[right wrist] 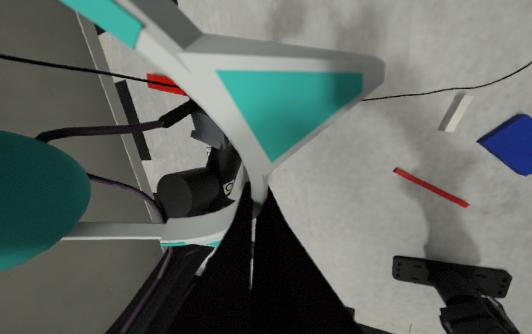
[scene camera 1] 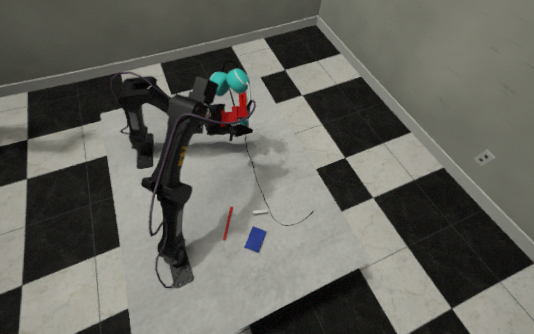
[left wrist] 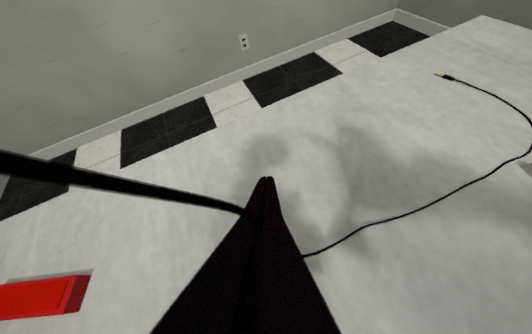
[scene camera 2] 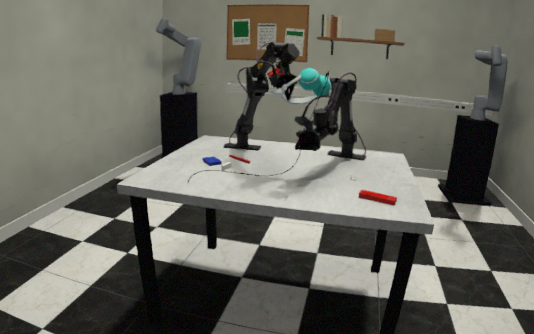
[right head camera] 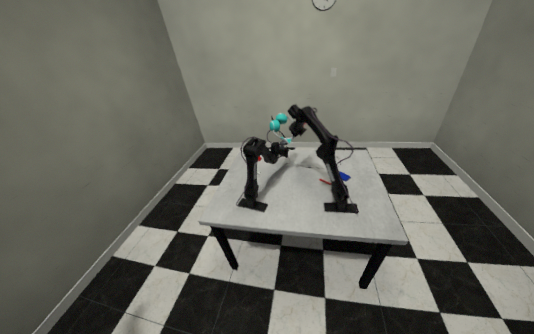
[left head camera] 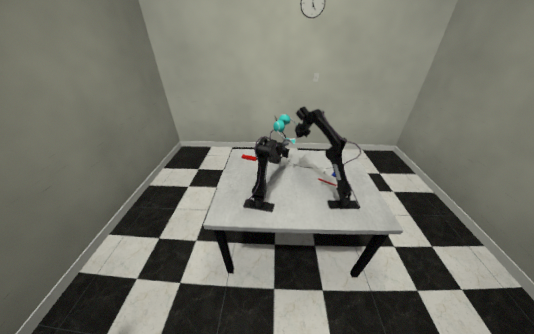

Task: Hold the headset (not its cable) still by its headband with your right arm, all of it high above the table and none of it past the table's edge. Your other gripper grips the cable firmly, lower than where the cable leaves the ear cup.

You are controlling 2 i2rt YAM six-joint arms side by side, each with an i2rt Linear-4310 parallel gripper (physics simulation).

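The headset, with teal ear cups (left head camera: 279, 126) (scene camera 1: 237, 80) (scene camera 2: 310, 79) and a white-and-teal headband (right wrist: 300, 100) (scene camera 2: 301, 100), hangs tilted high above the table (scene camera 2: 165, 182). My right gripper (right wrist: 255, 188) is shut on the headband. The black cable (left wrist: 125, 189) (scene camera 1: 256, 175) (scene camera 2: 240, 174) runs from an ear cup down to my left gripper (left wrist: 267, 182) (scene camera 1: 250, 131), which is shut on it below the headset. In the left wrist view the cable enters the fingers at one side and leaves at the other. Its lower part lies on the table, plug end (left wrist: 447, 77) included.
A red bar (scene camera 2: 377, 197) (left wrist: 40, 297) lies near the table's edge. A blue block (scene camera 1: 255, 239) (scene camera 2: 211, 161), a thin red stick (scene camera 1: 228, 223) (scene camera 2: 239, 159) and a small white piece (scene camera 1: 260, 212) (right wrist: 456, 113) lie near the right arm's base.
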